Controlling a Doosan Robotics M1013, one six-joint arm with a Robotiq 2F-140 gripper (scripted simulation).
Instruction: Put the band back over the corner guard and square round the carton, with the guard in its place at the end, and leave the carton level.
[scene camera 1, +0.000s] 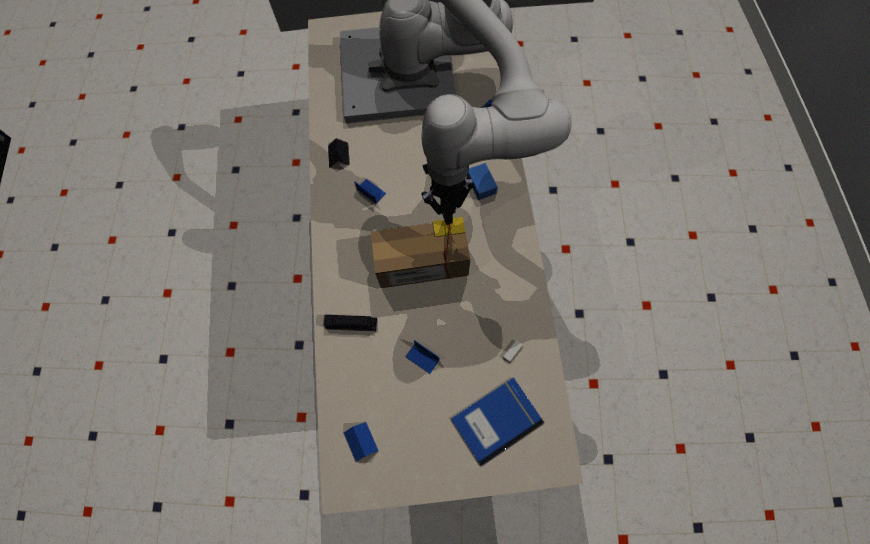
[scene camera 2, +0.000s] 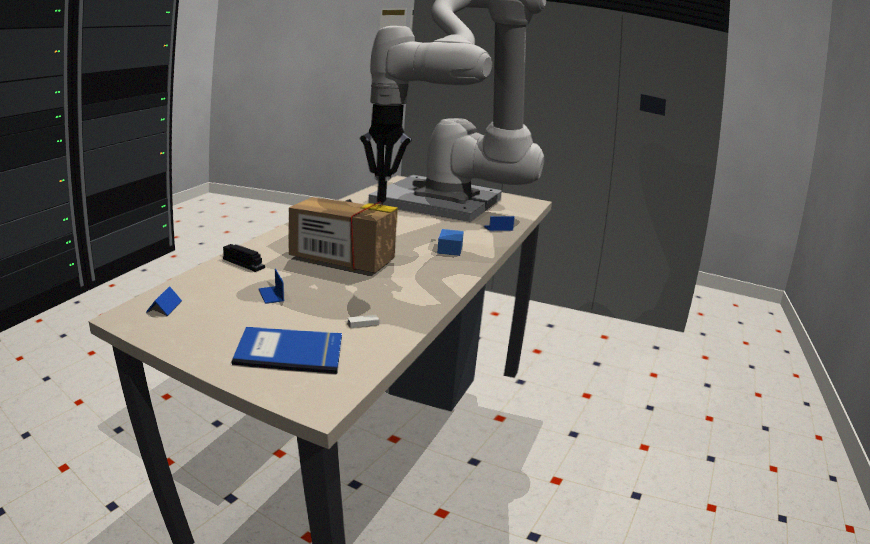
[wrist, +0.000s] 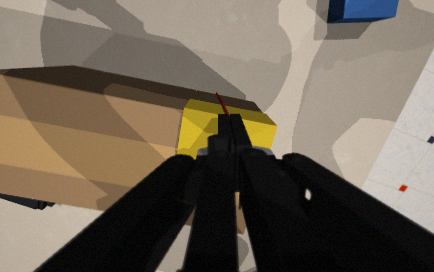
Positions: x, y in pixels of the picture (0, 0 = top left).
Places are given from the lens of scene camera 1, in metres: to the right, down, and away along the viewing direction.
gripper (scene camera 1: 447, 219): 0.03, -0.14, 1.34
brown carton (scene camera 1: 406, 255): -0.07, -0.04, 1.33
black bar (scene camera 1: 349, 322): -0.23, 0.14, 1.37
